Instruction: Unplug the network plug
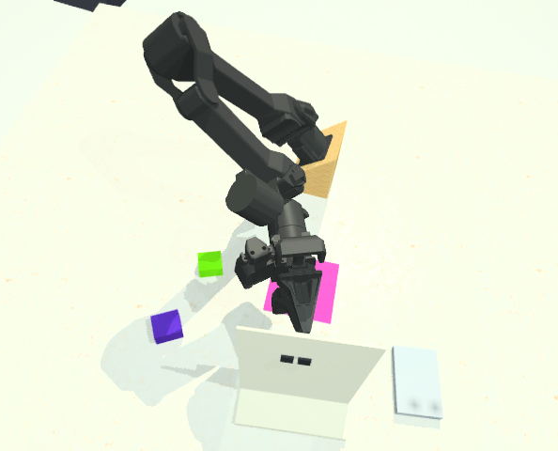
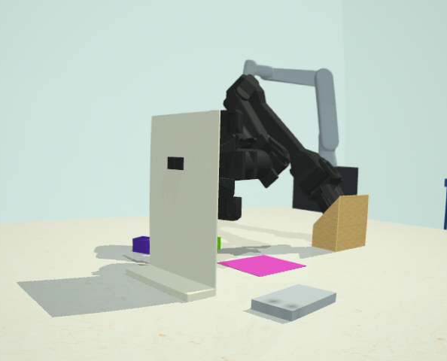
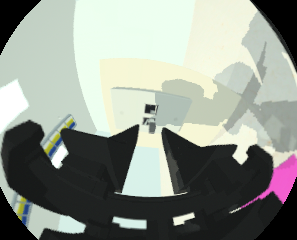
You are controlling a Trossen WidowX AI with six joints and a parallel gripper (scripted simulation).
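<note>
My gripper tip is now 70 mm above the upright panel and 40 mm short of it. Also, from my gripper tip: pale grey slab (190 mm to the left, 180 mm below, 60 mm behind); then green cube (210 mm to the right, 170 mm below, 140 mm behind); then purple cube (230 mm to the right, 170 mm below, 10 mm behind).
</note>
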